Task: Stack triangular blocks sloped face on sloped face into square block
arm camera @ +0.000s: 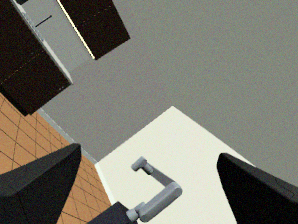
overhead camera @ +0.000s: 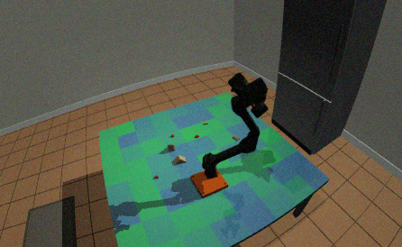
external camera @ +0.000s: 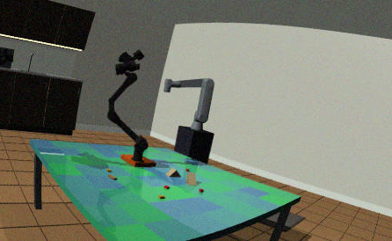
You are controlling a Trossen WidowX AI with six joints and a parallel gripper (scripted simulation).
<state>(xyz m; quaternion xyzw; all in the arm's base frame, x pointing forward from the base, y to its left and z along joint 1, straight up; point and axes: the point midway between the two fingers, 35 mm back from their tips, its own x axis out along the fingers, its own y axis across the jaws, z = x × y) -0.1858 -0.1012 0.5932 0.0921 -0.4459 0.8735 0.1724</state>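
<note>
Now: the tan triangular block 41 cm ahead of my gripper tip, 25 cm to the left of it and 61 cm below it. The rest, counted from my gripper tip: tan piece: 50 cm ahead, 19 cm to the right, 63 cm below.
</note>
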